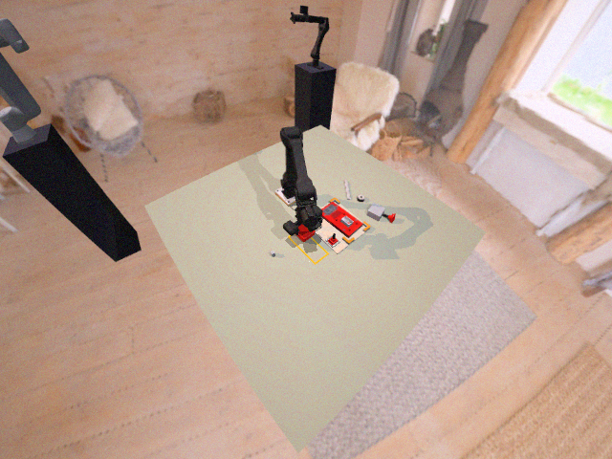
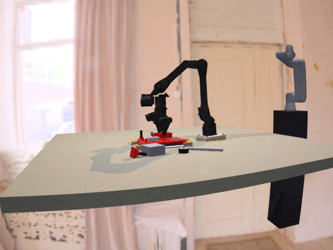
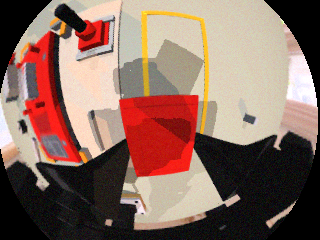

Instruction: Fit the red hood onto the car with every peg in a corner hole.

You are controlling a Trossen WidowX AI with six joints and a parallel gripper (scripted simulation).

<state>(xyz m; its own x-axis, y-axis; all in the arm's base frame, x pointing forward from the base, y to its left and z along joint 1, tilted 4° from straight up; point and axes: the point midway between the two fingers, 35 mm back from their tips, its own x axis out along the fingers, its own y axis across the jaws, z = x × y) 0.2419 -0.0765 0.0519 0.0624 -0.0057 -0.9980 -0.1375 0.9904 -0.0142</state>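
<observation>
The grey engine block lies 210 mm to the left of my gripper tip and 70 mm ahead of it. Also, from my gripper tip: grey bit 180 mm to the right, 30 mm ahead, 10 mm below; red hood right at my gripper tip; grey bar 370 mm to the left, 120 mm behind, 20 mm below.
</observation>
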